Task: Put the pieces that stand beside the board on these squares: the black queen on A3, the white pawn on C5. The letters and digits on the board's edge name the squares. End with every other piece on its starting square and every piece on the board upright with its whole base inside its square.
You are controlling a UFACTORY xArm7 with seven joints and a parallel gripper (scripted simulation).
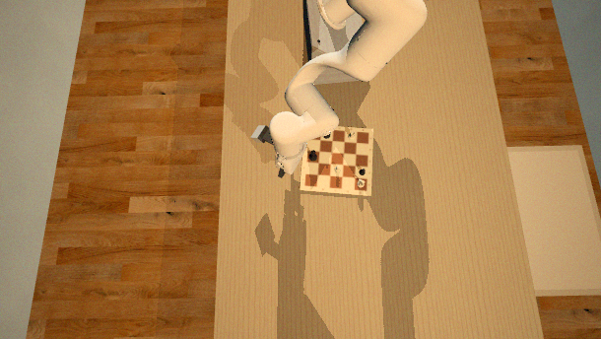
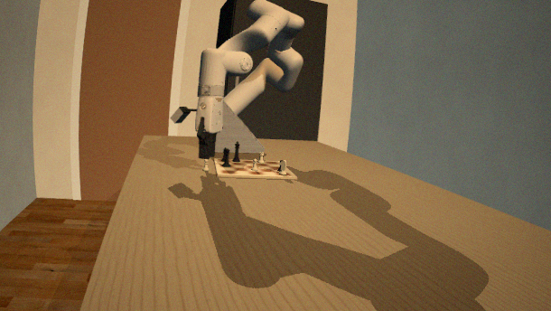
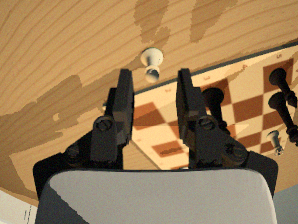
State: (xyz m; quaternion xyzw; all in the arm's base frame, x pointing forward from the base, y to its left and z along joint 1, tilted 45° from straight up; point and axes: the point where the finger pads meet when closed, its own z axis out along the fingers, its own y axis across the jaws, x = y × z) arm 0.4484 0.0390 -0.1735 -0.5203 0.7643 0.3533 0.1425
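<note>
Now: the chessboard 140 mm to the left of my hand, 50 mm below it and 30 mm behind it. From my hand the other things lie so: black pawn 220 mm to the left, 40 mm below, 10 mm ahead.
</note>
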